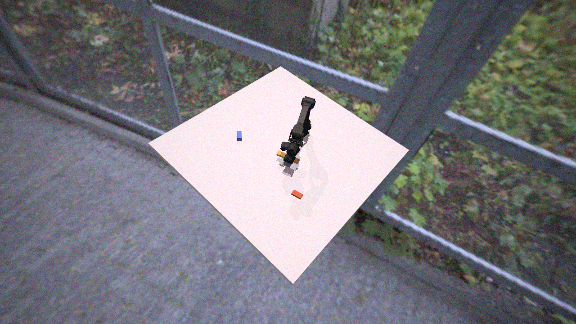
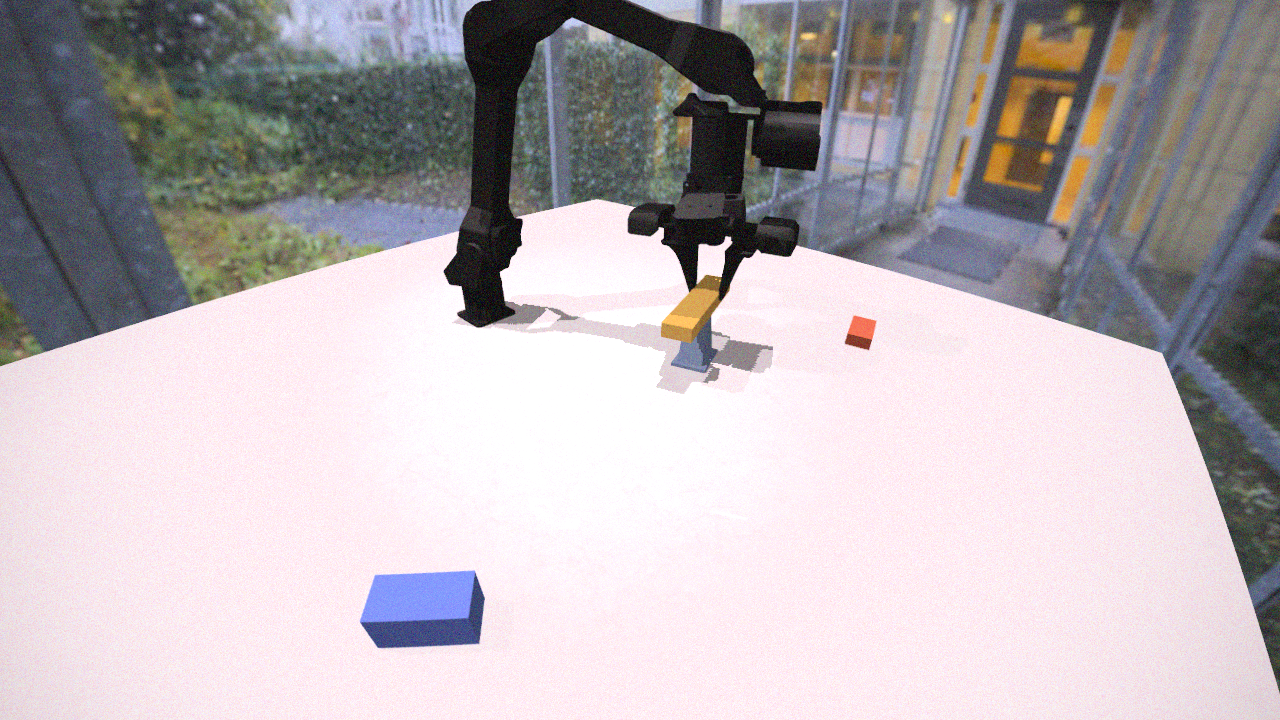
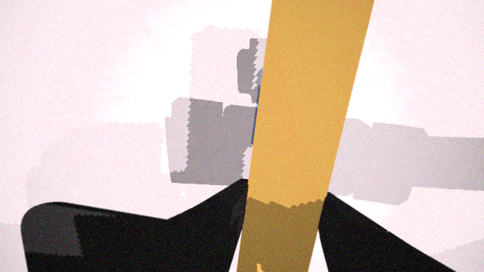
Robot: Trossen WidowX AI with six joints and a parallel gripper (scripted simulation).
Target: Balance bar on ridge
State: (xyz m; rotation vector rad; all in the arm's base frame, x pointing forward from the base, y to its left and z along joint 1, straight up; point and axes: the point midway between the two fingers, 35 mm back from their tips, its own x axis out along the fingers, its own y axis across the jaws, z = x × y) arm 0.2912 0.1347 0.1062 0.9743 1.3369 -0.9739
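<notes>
My gripper tip is 10 mm short of the yellow bar and 30 mm to the left of it. Also, from my gripper tip: blue block: 90 mm ahead, 420 mm to the right, 60 mm below; red block: 140 mm ahead, 180 mm to the left, 60 mm below.
</notes>
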